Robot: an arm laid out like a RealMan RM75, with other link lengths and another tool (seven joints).
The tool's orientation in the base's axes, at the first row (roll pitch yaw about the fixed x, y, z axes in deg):
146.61, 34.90, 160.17
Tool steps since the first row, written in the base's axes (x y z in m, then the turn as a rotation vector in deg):
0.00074, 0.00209, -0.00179, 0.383, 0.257, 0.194
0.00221, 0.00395, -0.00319, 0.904, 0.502, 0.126
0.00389, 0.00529, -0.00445, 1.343, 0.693, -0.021
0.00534, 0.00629, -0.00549, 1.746, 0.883, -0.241
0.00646, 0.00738, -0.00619, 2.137, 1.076, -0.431
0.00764, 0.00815, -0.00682, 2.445, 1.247, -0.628
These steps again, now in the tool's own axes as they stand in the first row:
0.00103, 0.00105, 0.00244, -0.335, 0.312, 0.202
0.00122, 0.00206, 0.00499, -0.630, 0.493, 0.667
0.00102, 0.00266, 0.00740, -0.831, 0.591, 1.115
0.00077, 0.00307, 0.00939, -0.964, 0.656, 1.590
0.00061, 0.00371, 0.01097, -1.103, 0.738, 2.037
0.00028, 0.00409, 0.01243, -1.180, 0.797, 2.429

